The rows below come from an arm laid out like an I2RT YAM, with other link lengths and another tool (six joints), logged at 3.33 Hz.
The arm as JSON. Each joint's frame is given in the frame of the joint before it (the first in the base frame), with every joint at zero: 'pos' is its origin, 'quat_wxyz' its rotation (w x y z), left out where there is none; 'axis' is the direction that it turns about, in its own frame. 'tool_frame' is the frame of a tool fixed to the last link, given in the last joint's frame.
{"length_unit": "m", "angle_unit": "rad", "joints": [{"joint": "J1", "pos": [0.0, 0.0, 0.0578], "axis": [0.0, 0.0, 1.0]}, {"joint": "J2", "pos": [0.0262, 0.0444, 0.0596], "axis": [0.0, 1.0, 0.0]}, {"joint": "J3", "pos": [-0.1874, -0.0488, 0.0], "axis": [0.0, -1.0, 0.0]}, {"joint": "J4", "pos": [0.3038, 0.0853, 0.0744], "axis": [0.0, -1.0, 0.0]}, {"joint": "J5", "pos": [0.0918, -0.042, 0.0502], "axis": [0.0, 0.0, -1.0]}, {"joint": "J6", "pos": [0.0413, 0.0, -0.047], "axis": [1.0, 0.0, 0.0]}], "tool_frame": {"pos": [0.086, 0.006, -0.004], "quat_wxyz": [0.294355, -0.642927, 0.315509, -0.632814]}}
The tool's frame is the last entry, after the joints.
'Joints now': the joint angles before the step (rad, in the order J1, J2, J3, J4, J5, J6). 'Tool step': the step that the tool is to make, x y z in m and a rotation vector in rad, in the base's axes. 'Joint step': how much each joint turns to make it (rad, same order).
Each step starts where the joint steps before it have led.
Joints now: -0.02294 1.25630 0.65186 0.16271 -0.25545 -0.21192
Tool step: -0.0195 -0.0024 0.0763 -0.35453 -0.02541 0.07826
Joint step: 0.03136 -0.21442 0.12388 -0.37830 0.11672 -0.34476
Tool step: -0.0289 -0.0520 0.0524 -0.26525 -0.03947 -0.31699
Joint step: -0.00100 -0.17728 0.02320 -0.15642 0.40131 -0.09730
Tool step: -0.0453 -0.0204 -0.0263 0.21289 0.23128 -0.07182
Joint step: -0.10630 -0.06552 0.03990 -0.37676 -0.13777 0.15392
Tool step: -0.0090 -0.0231 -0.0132 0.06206 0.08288 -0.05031
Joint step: -0.09063 0.03266 0.02393 -0.08303 -0.06321 0.00852
